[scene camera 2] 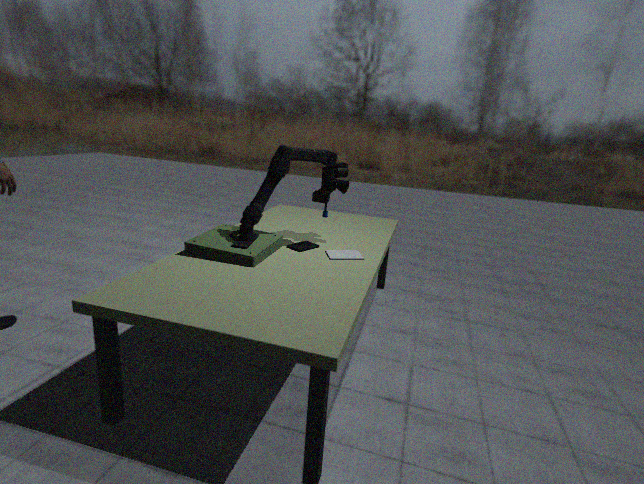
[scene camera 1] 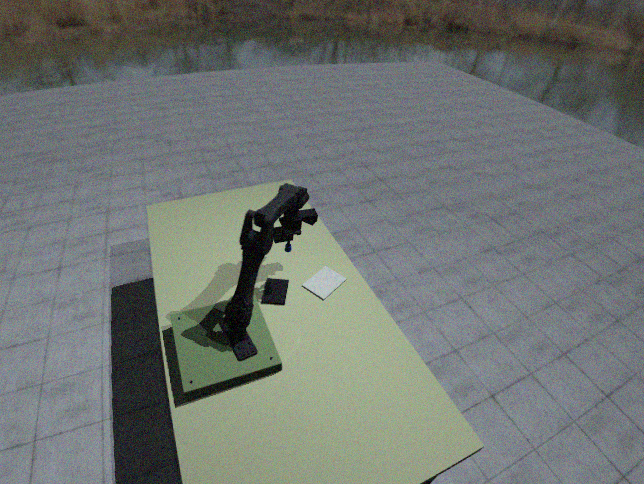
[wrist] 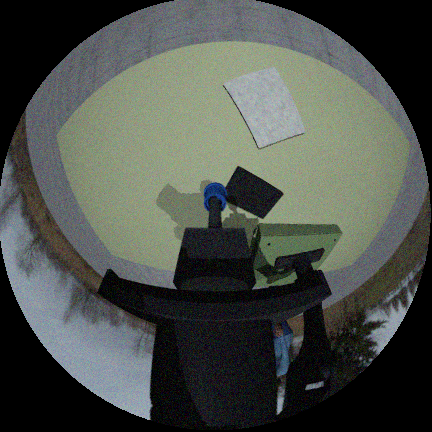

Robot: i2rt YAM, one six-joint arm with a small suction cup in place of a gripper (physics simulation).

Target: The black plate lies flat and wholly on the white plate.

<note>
My suction cup (wrist: 214,188) holds nothing. The cup is 19 cm from the middle of a black plate (wrist: 245,190), above it. The table carries a white plate (scene camera 1: 323,283).
The white plate also shows in the wrist view (wrist: 261,96).
</note>
